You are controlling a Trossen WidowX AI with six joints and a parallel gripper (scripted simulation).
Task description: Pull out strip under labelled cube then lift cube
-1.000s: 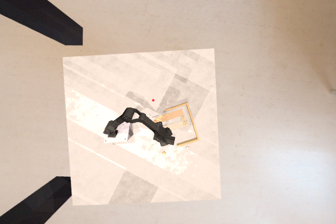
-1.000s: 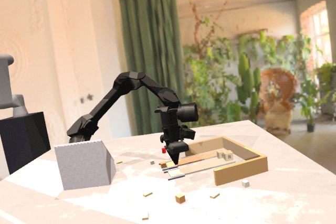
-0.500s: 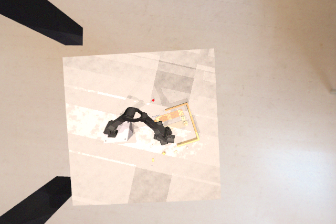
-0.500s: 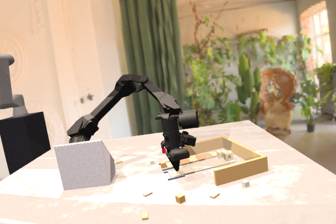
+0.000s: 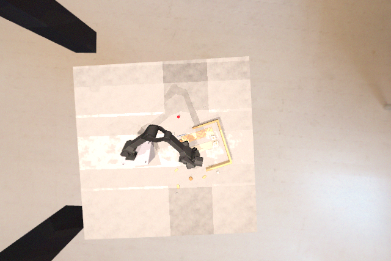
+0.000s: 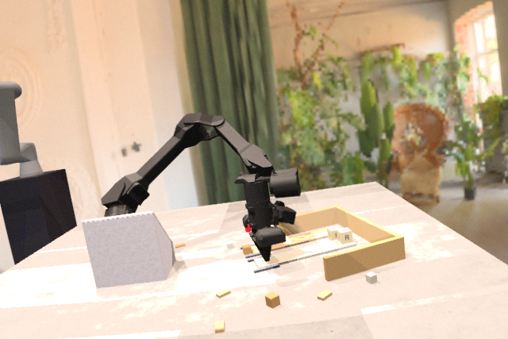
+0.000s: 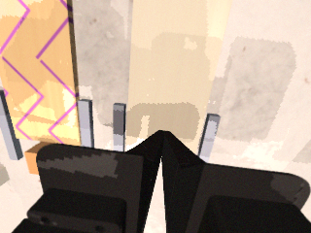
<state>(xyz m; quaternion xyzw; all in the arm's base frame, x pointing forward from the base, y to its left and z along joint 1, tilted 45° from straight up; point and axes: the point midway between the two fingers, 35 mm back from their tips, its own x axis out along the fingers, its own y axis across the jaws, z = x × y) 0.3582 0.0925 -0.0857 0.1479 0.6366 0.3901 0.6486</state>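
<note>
Now: the pale plain strip 9 cm ahead of my gripper tip and 3 cm to the left of it. The rest, counted from my gripper tip: red marker 26 cm to the left, 8 cm behind.
</note>
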